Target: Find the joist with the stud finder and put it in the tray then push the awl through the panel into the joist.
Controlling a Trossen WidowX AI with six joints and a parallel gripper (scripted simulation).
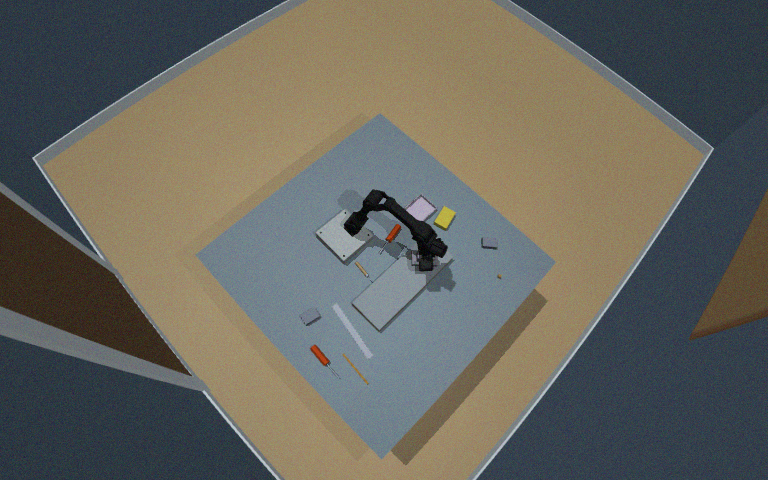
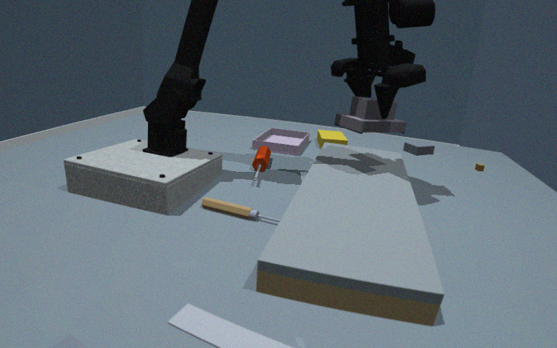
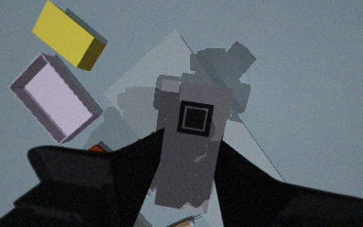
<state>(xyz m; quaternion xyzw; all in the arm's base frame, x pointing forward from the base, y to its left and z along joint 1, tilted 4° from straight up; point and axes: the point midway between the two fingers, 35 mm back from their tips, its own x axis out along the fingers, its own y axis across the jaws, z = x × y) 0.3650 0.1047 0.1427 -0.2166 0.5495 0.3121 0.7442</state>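
My gripper tip is now 2 cm short of the square indicator, 2 cm to the right of it and 3 cm below it. Round my gripper tip: awl: 17 cm behind, 23 cm to the right, 13 cm below; then yellow block: 10 cm behind, 28 cm to the left, 12 cm below; then grey stud finder: 2 cm above.
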